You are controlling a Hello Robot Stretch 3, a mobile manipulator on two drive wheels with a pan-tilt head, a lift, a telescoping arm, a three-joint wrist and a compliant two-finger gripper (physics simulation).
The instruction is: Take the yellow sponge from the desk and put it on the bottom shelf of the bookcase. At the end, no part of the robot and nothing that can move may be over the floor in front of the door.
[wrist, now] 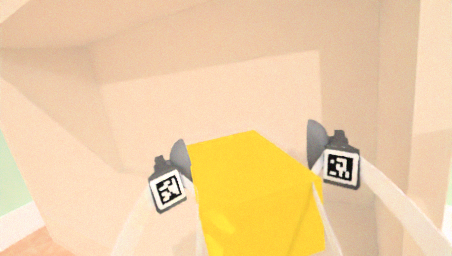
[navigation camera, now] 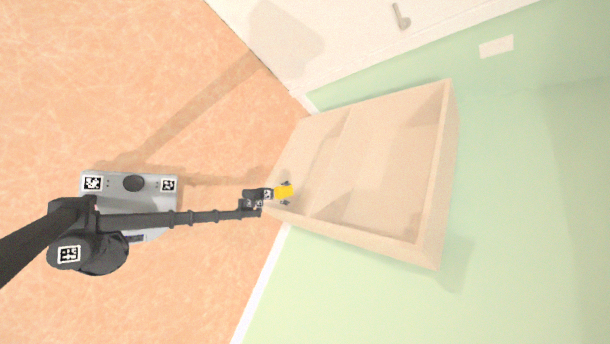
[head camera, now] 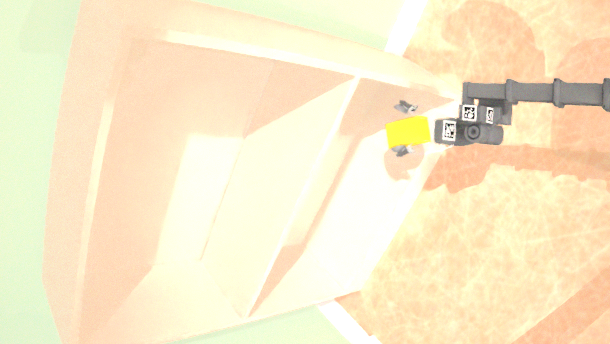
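My gripper (head camera: 403,128) (navigation camera: 285,192) (wrist: 246,147) is shut on the yellow sponge (head camera: 407,132) (navigation camera: 283,191) (wrist: 253,197), a bright yellow block held between the two finger pads. The arm (head camera: 555,91) (navigation camera: 186,216) is stretched out low toward the beige bookcase (head camera: 298,55) (navigation camera: 440,166) (wrist: 210,95). The sponge and fingertips are just inside the opening of the bookcase's lowest compartment, near its side wall. In the wrist view the compartment's back wall and ceiling board fill the picture ahead. I cannot tell whether the sponge touches the shelf board.
A white door (navigation camera: 353,29) with a handle (navigation camera: 400,18) stands in the wall beside the bookcase. My base (navigation camera: 131,192) stands on the orange floor well back from the bookcase. The bookcase's right side panel (wrist: 397,105) is close beside the right finger.
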